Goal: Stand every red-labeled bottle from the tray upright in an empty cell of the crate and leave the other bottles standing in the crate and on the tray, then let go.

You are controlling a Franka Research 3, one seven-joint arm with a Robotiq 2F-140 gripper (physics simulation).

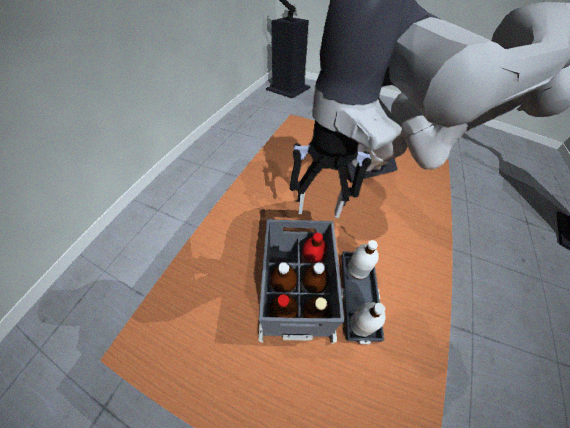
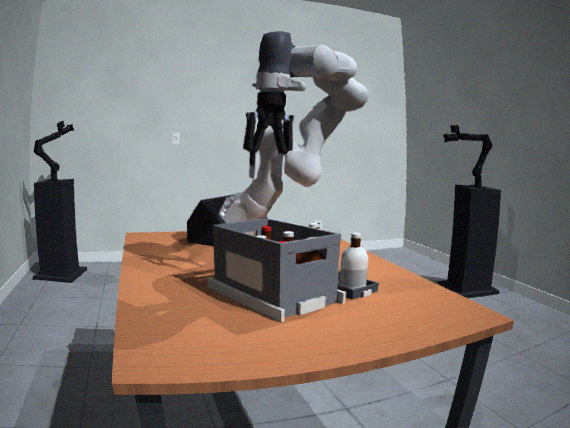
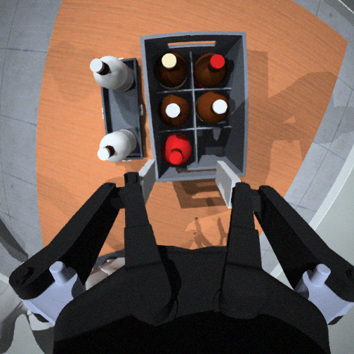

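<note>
The red-labeled bottle [image 1: 314, 249] [image 2: 266, 233] [image 3: 177, 146] stands upright in the crate [image 1: 300, 328] [image 2: 310, 280] [image 3: 245, 100], in the arm-end cell on the tray side. The cell beside it is empty. Brown bottles stand in the other cells: two white-capped [image 1: 284, 281] [image 1: 315, 281], one red-capped [image 3: 210, 72], one cream-capped [image 3: 170, 75]. Two white-labeled bottles [image 1: 363, 262] [image 3: 118, 145] stand at the ends of the tray [image 1: 362, 295] [image 3: 123, 110]. My gripper [image 1: 320, 214] [image 3: 185, 170] is open and empty, above and beyond the crate's arm-side end, apart from the bottles.
The tray lies along one long side of the crate, on the orange wooden table [image 1: 280, 380] [image 2: 280, 360]. Light strips stand at the foot of the crate. Two dark pedestals [image 2: 56, 225] [image 2: 475, 235] with small arms stand on the floor beyond the table.
</note>
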